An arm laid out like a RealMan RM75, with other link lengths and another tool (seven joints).
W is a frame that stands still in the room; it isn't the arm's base.
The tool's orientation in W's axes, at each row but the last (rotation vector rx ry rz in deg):
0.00, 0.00, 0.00
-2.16, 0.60, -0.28
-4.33, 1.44, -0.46
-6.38, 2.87, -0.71
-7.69, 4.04, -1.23
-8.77, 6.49, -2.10
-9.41, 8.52, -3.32
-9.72, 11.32, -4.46
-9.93, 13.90, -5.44
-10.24, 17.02, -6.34
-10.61, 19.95, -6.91
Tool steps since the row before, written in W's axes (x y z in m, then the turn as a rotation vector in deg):
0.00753, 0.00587, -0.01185, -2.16, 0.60, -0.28
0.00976, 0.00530, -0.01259, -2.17, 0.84, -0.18
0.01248, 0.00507, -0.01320, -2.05, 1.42, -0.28
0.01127, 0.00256, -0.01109, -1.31, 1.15, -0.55
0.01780, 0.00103, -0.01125, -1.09, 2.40, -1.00
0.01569, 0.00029, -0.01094, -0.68, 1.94, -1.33
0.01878, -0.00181, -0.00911, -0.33, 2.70, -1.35
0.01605, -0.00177, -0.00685, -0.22, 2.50, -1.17
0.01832, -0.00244, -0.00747, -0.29, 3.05, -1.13
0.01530, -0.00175, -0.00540, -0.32, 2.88, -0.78
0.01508, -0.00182, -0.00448, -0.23, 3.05, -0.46
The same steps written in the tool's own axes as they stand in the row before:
0.00753, 0.00587, -0.01185, -2.16, 0.60, -0.28
0.00986, 0.00582, -0.01228, -2.17, 0.84, -0.17
0.01276, 0.00614, -0.01246, -2.06, 1.42, -0.22
0.01176, 0.00389, -0.01015, -1.30, 1.19, -0.48
0.01850, 0.00283, -0.00971, -1.08, 2.49, -0.75
0.01677, 0.00241, -0.00889, -0.62, 2.10, -1.09
0.01997, 0.00059, -0.00632, -0.32, 2.87, -0.94
0.01715, 0.00043, -0.00366, -0.23, 2.65, -0.78
0.01970, 0.00030, -0.00301, -0.37, 3.18, -0.67
0.01629, 0.00057, -0.00076, -0.47, 2.94, -0.37
0.01581, 0.00041, 0.00084, -0.52, 3.05, -0.02

